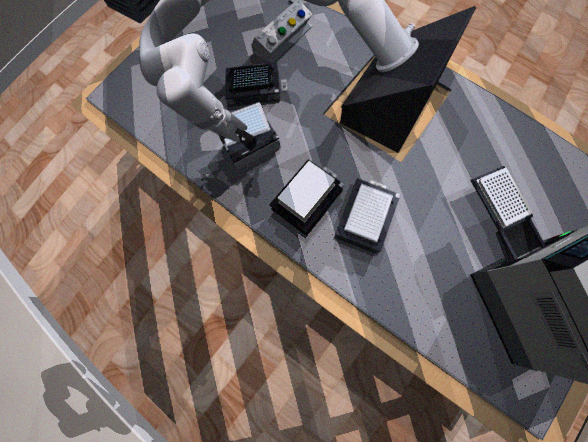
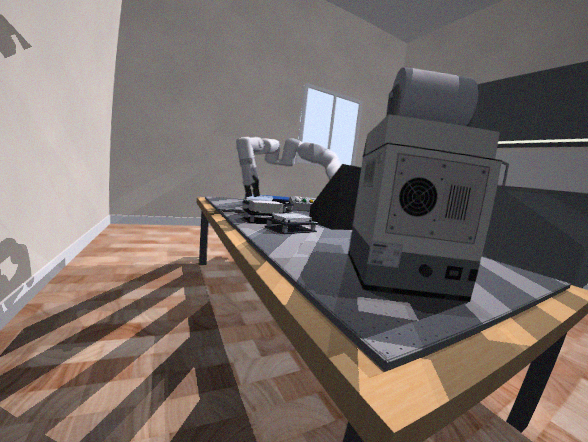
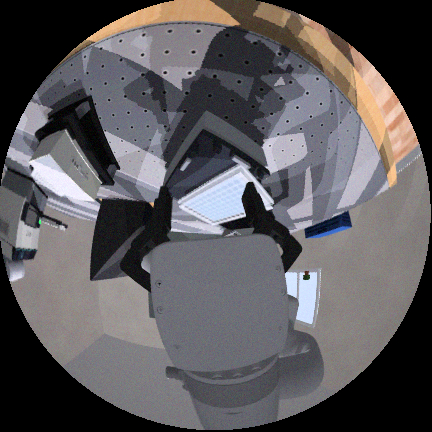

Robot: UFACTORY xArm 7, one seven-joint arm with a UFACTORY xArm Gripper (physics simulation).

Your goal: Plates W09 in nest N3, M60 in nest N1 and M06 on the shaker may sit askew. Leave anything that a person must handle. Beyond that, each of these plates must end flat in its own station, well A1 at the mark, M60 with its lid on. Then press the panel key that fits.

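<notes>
A white plate with pale blue wells (image 1: 254,118) (image 3: 225,193) lies askew on a black nest (image 1: 262,148), tipped and overhanging it. My gripper (image 1: 245,139) (image 2: 252,191) (image 3: 207,191) is open and empty. It hangs just above the plate's near edge, one finger on each side. A black plate (image 1: 250,77) sits on a dark station behind it. A plate under a smooth white lid (image 1: 306,188) sits in a nest further right. Beside it, a white open plate (image 1: 368,212) sits in another nest. The key panel (image 1: 283,26) with grey, green, yellow and blue keys stands at the back.
A black wedge housing (image 1: 397,88) (image 2: 336,193) carries the arm's base. Another white plate (image 1: 500,195) and a dark box (image 1: 498,302) are at the right edge. A big grey instrument (image 2: 424,210) stands on the table's near end. The table's wooden edge (image 1: 336,302) runs along the front.
</notes>
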